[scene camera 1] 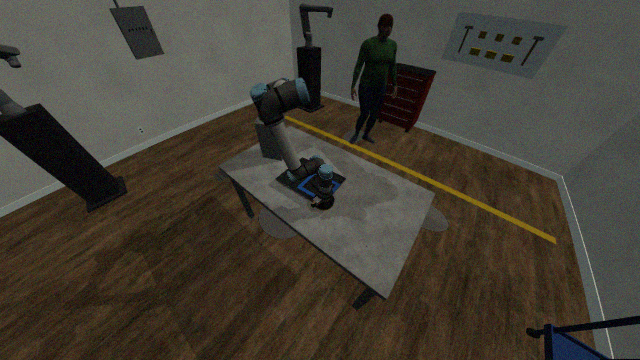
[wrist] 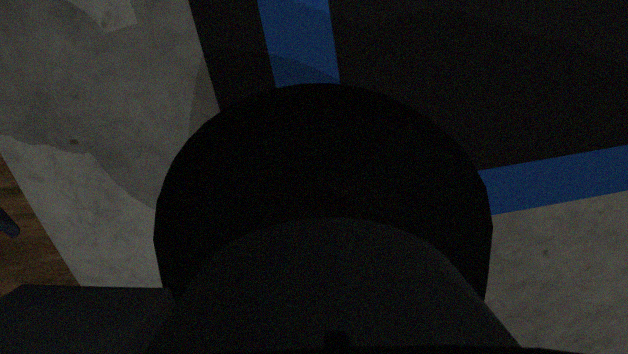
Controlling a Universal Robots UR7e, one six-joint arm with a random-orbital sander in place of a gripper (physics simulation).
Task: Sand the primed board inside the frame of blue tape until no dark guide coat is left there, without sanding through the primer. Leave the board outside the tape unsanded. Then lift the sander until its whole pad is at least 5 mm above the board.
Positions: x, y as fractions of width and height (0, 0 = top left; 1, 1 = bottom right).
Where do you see a dark guide coat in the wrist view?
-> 0.81, 0.25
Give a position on a blue tape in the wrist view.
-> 0.87, 0.52
